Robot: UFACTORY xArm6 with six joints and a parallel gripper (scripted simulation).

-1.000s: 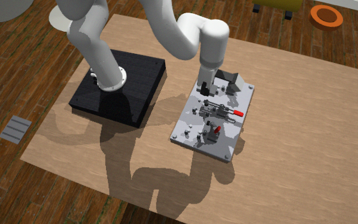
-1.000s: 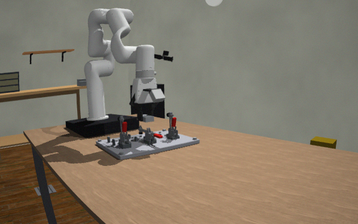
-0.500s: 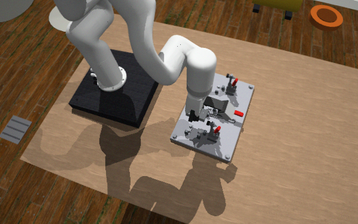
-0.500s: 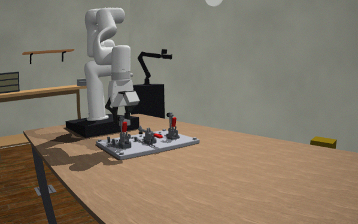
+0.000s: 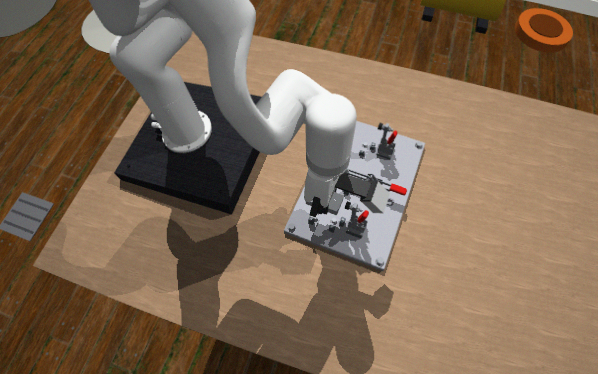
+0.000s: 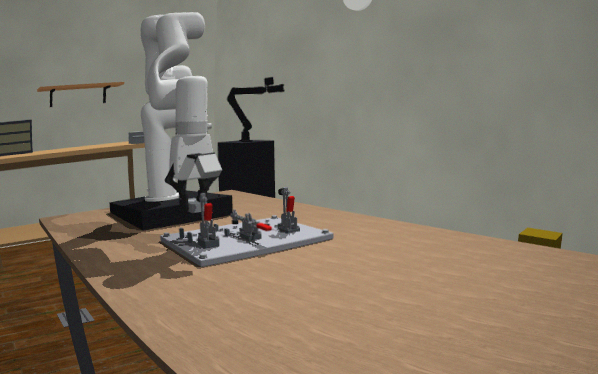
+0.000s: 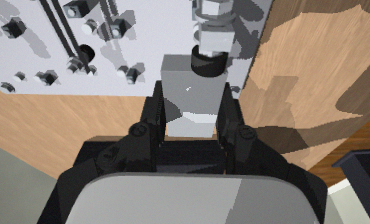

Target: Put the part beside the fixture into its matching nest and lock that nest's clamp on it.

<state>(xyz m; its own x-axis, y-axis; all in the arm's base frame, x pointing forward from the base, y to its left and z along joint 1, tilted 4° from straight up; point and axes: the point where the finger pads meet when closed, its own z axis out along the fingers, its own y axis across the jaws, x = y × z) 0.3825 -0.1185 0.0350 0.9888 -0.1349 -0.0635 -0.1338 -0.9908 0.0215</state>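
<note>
The grey block lies 10 mm below my hand. The rest, counted from my hand: clamp (80 mm ahead, 20 mm to the right, 40 mm below); then fixture plate (60 mm ahead, 100 mm to the left, 100 mm below).
</note>
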